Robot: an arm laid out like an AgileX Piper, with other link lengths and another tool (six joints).
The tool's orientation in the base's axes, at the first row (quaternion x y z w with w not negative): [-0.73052 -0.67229 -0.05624 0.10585]
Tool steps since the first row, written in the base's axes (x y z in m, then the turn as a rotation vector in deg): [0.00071 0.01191 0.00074 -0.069 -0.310 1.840]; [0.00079 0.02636 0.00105 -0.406 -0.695 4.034]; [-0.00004 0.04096 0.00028 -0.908 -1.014 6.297]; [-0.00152 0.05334 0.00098 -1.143 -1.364 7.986]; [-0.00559 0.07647 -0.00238 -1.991 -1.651 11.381]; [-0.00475 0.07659 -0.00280 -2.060 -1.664 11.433]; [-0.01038 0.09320 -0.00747 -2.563 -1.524 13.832]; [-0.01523 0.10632 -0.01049 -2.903 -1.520 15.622]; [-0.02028 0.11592 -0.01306 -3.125 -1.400 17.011]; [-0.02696 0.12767 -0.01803 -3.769 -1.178 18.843]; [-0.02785 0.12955 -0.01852 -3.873 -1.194 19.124]
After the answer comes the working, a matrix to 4 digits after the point.
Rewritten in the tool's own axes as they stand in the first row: [0.01179 -0.00023 0.00198 0.106 -0.191 -1.854]; [0.02588 -0.00124 0.00500 0.195 -0.671 -4.054]; [0.03980 -0.00308 0.00916 0.348 -1.326 -6.295]; [0.05184 -0.00552 0.01142 0.367 -1.667 -8.002]; [0.07317 -0.01100 0.02026 0.774 -2.757 -11.314]; [0.07326 -0.01014 0.02064 0.767 -2.829 -11.364]; [0.08783 -0.01659 0.02934 1.396 -3.529 -13.631]; [0.09944 -0.02214 0.03559 1.772 -4.009 -15.348]; [0.10773 -0.02767 0.04060 2.180 -4.348 -16.657]; [0.11742 -0.03478 0.04853 2.749 -5.149 -18.346]; [0.11905 -0.03576 0.04949 2.787 -5.274 -18.616]
The tool's axes in the first row as the columns of a matrix, in the base's axes (rounded; the answer above uses it unrounded):
[0.0897 0.9941 -0.0602]
[0.9703 -0.0736 0.2303]
[0.2245 -0.0790 -0.9713]

